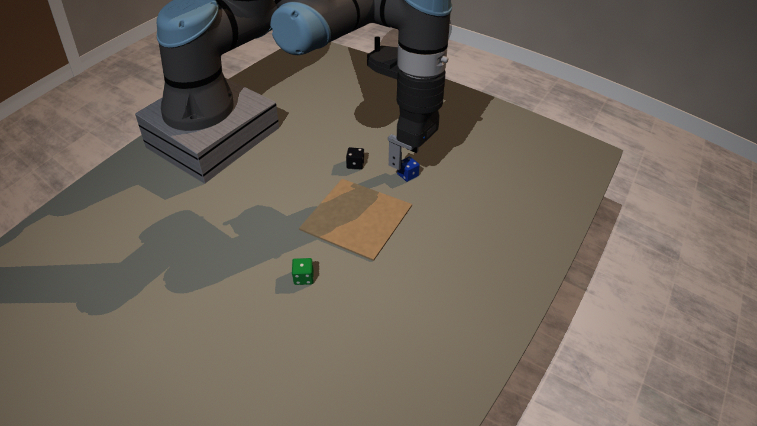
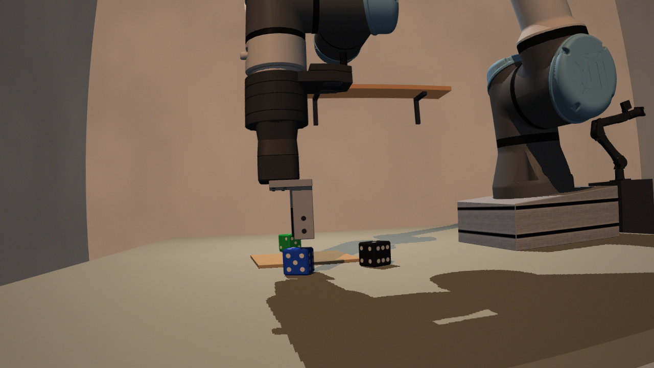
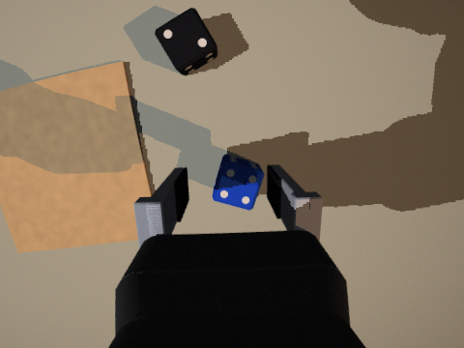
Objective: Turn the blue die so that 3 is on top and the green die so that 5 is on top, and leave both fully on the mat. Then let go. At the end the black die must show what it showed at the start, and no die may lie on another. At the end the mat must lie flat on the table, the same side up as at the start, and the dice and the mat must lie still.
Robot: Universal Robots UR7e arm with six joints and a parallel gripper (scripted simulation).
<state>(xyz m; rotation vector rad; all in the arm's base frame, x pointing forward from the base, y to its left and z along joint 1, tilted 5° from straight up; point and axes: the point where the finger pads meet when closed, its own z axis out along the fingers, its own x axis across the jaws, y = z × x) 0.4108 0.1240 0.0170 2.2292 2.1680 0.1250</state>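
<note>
Now: hand 10 mm short of the blue die, 10 mm to the right of it and 40 mm above it. Round my hand: green die (280 mm to the right, 40 mm below); then brown mat (10 mm behind, 130 mm to the right, 60 mm below); then black die (90 mm behind, 20 mm to the right, 40 mm below).
</note>
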